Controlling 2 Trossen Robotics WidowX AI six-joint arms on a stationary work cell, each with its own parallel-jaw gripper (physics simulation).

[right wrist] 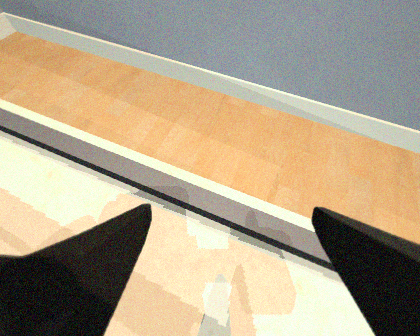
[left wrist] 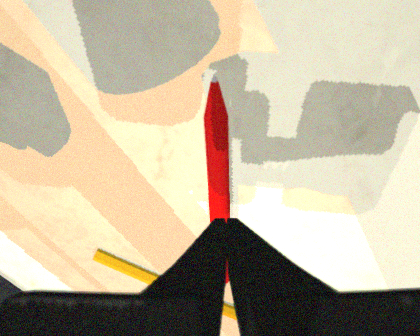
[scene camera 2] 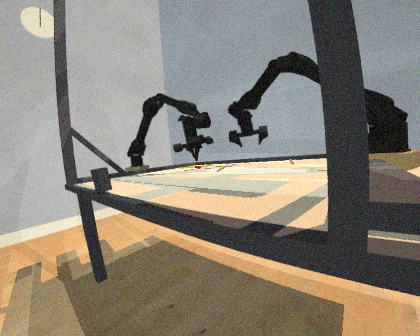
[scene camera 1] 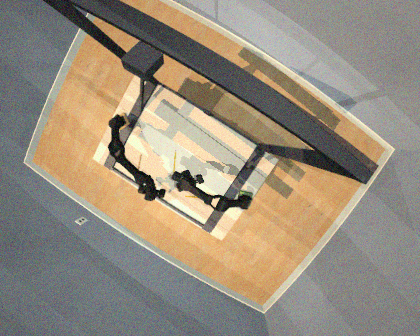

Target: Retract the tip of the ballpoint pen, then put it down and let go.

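Pixels of known places: left gripper, between the fingertips: (left wrist: 225, 229) (scene camera 2: 196, 160); right gripper, between the fingertips: (right wrist: 231, 212) (scene camera 2: 250, 145); left arm's base, origin of its link: (scene camera 1: 245, 199); right arm's base, origin of its link: (scene camera 2: 388, 152) (scene camera 1: 121, 121).
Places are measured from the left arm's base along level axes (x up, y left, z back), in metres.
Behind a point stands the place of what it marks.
The red ballpoint pen (left wrist: 217, 157) @[x -0.028, y -0.036, z -0.415 m] (scene camera 2: 197, 167) @[x -0.033, y -0.031, z -0.403 m] lies flat on the table top, its pointed end away from the left wrist camera. My left gripper (left wrist: 225, 229) @[x 0.000, y -0.029, z -0.402 m] (scene camera 2: 196, 155) @[x 0.000, y -0.029, z -0.402 m] (scene camera 1: 175, 176) is shut with nothing between its fingers. It hangs a little above the pen, which shows beyond the fingertips and through the thin gap between them. My right gripper (right wrist: 231, 212) @[x 0.050, y 0.113, z -0.653 m] (scene camera 2: 249, 135) (scene camera 1: 155, 194) @[x 0.050, y 0.113, z -0.653 m] is open and empty. It hangs higher, near the table's edge, apart from the pen.
A yellow pencil (left wrist: 122, 267) @[x -0.032, y 0.078, z -0.417 m] lies on the table under the left fingers, crossing below the pen. Another yellow pencil (scene camera 2: 221, 168) @[x -0.034, y -0.164, z -0.561 m] (scene camera 1: 175, 161) @[x -0.031, y -0.161, z -0.560 m] lies nearby, and a brown stick (scene camera 2: 291, 161) @[x -0.031, y -0.111, z -0.824 m] farther off. The dark frame post (scene camera 2: 342, 133) @[x 0.027, y -0.711, z -0.783 m] stands in the foreground.
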